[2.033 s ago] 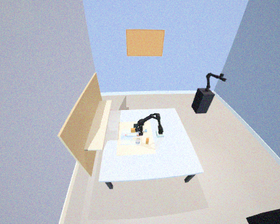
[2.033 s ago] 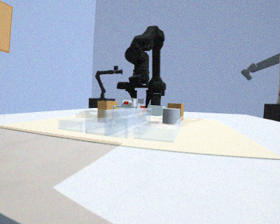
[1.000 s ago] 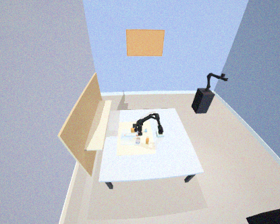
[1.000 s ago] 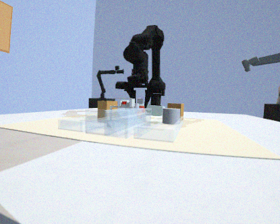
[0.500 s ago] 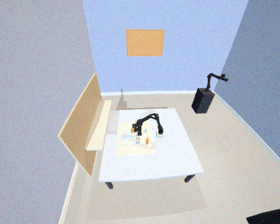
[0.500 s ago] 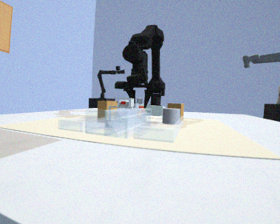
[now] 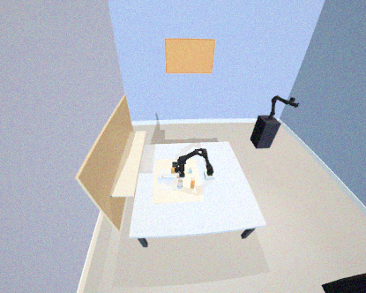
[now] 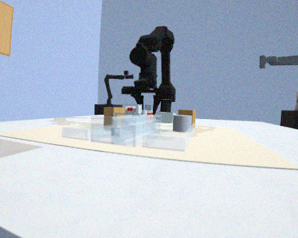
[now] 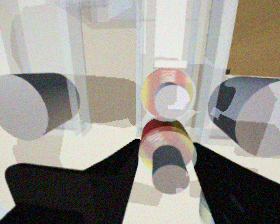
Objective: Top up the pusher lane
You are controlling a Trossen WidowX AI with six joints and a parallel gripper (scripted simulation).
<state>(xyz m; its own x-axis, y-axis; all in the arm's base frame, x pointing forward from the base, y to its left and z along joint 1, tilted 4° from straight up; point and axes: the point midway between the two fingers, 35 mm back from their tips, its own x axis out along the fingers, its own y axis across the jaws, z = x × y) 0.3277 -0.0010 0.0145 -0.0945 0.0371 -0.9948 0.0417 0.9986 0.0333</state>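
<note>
Right now my gripper tip is 6 cm short of the cream mat and 5 cm above it. Round my gripper tip: orange-brown block (9 cm ahead, 8 cm to the right, 1 cm below); then clear sprung lane fixture (17 cm ahead, 2 cm to the left, 3 cm below).
</note>
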